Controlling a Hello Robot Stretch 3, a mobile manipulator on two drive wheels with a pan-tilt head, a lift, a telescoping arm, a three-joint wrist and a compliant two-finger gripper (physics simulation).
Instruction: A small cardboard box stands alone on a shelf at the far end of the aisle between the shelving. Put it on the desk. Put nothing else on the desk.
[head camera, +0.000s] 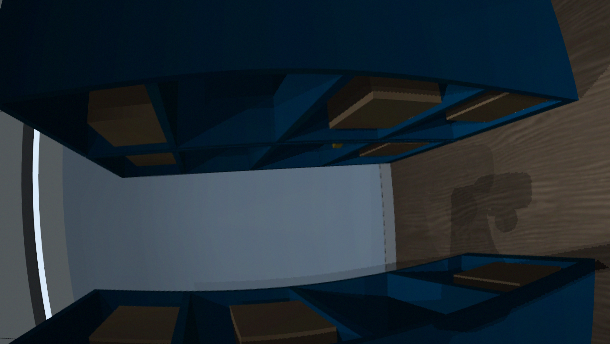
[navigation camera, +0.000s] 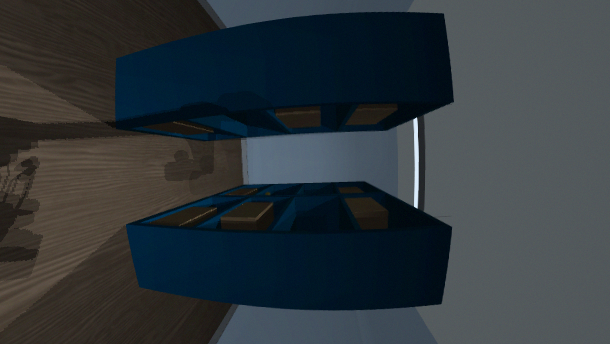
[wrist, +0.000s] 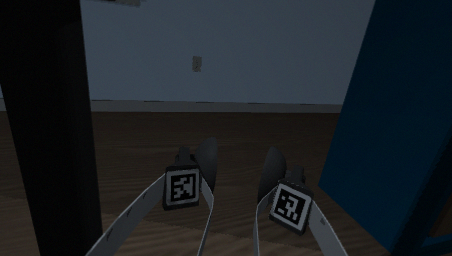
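Note:
The head and navigation views are turned sideways. A tiny yellowish object sits low in the far column of the right-hand blue shelving. It is too small to tell whether it is the small cardboard box. My gripper is open, with a gap between its fingertips and wooden floor behind them. A blue shelving panel stands to its right in the wrist view. The desk does not show clearly in these views.
Left-hand blue shelving faces the right-hand one across an aisle ending at a pale wall. Larger brown boxes fill several compartments. A dark vertical post stands left of the gripper. A wall outlet shows ahead.

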